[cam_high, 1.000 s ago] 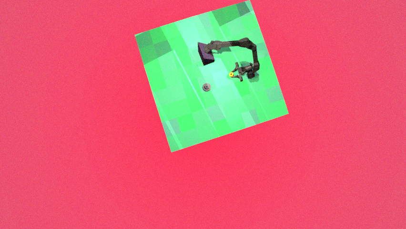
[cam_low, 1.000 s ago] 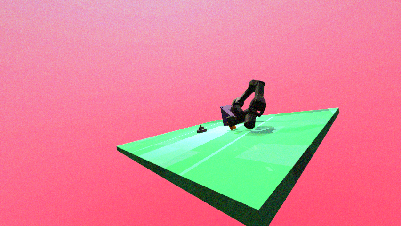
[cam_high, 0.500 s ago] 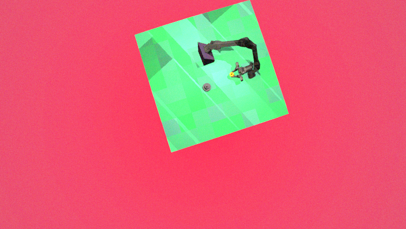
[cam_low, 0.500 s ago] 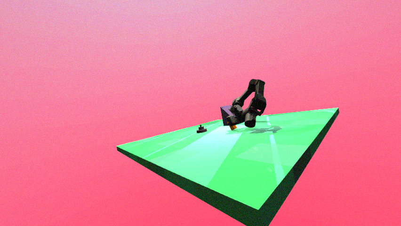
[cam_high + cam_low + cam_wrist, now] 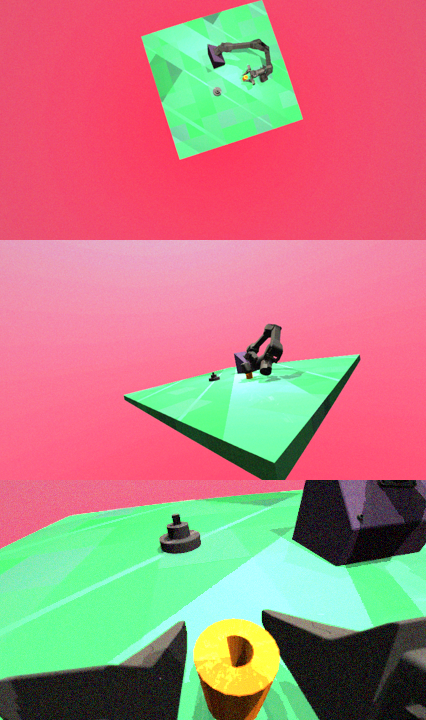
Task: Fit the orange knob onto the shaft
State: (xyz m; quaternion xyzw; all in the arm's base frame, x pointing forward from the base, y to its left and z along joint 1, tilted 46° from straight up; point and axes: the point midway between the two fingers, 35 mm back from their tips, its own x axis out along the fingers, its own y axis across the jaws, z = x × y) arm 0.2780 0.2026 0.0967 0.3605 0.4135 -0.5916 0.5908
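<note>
My gripper tip is now 3 cm to the right of the orange knob and 2 cm above it. The rest, counted from my gripper tip: dark pedestal (4 cm ahead, 27 cm to the right, 2 cm below).
</note>
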